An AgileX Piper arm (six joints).
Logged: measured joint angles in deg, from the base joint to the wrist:
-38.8, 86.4, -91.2, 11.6, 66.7, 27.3
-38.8, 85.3, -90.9, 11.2, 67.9, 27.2
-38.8, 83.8, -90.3, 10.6, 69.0, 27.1
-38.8, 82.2, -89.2, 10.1, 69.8, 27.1
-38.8, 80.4, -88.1, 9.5, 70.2, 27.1
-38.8, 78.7, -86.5, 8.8, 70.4, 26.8
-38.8, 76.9, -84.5, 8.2, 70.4, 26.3
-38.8, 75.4, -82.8, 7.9, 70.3, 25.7
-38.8, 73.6, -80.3, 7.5, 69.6, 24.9
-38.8, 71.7, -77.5, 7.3, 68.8, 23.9
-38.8, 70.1, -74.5, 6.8, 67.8, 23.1
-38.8, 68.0, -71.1, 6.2, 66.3, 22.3
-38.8, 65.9, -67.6, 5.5, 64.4, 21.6
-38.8, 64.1, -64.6, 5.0, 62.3, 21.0
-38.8, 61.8, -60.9, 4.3, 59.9, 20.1
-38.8, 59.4, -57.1, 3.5, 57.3, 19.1
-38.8, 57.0, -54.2, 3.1, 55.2, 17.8
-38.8, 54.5, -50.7, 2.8, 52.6, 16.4
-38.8, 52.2, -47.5, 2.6, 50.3, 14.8
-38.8, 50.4, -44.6, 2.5, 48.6, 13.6
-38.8, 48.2, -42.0, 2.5, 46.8, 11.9
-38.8, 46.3, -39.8, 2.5, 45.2, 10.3
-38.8, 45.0, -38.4, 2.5, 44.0, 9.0
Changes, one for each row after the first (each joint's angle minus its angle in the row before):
0.0, -1.1, 0.3, -0.4, 1.2, -0.1
0.0, -1.5, 0.6, -0.6, 1.1, -0.1
0.0, -1.6, 1.1, -0.5, 0.8, 0.0
0.0, -1.8, 1.1, -0.6, 0.4, 0.0
0.0, -1.7, 1.6, -0.7, 0.2, -0.3
0.0, -1.8, 2.0, -0.6, 0.0, -0.5
0.0, -1.5, 1.7, -0.3, -0.1, -0.6
0.0, -1.8, 2.5, -0.4, -0.7, -0.8
0.0, -1.9, 2.8, -0.2, -0.8, -1.0
0.0, -1.6, 3.0, -0.5, -1.0, -0.8
0.0, -2.1, 3.4, -0.6, -1.5, -0.8
0.0, -2.1, 3.5, -0.7, -1.9, -0.7
0.0, -1.8, 3.0, -0.5, -2.1, -0.6
0.0, -2.3, 3.7, -0.7, -2.4, -0.9
0.0, -2.4, 3.8, -0.8, -2.6, -1.0
0.0, -2.4, 2.9, -0.4, -2.1, -1.3
0.0, -2.5, 3.5, -0.3, -2.6, -1.4
0.0, -2.3, 3.2, -0.2, -2.3, -1.6
0.0, -1.8, 2.9, -0.1, -1.7, -1.2
0.0, -2.2, 2.6, 0.0, -1.8, -1.7
0.0, -1.9, 2.2, 0.0, -1.6, -1.6
0.0, -1.3, 1.4, 0.0, -1.2, -1.3

